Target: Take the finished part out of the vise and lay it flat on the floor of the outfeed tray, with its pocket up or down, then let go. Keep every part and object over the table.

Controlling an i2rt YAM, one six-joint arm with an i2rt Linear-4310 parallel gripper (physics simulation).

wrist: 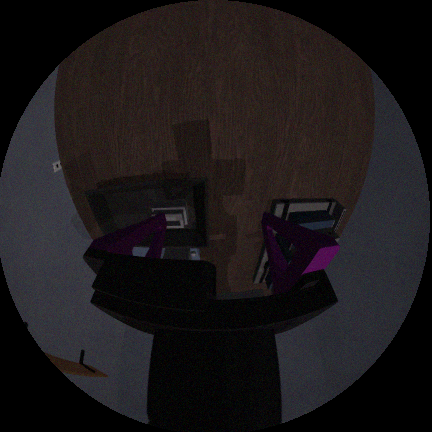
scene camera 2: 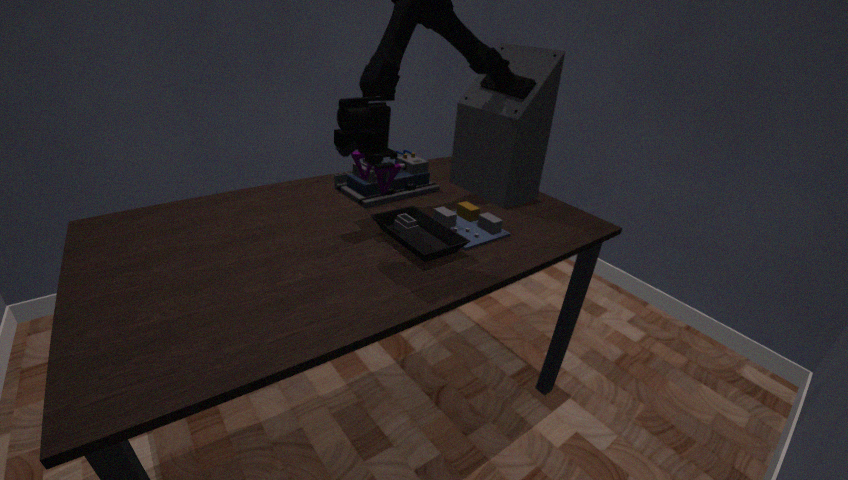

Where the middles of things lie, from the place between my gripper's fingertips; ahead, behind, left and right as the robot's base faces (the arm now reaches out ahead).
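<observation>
I can see the blue plate (scene camera 2: 484, 237), and it's 120 mm below my hand, 230 mm behind it and 100 mm to the left of it.
</observation>
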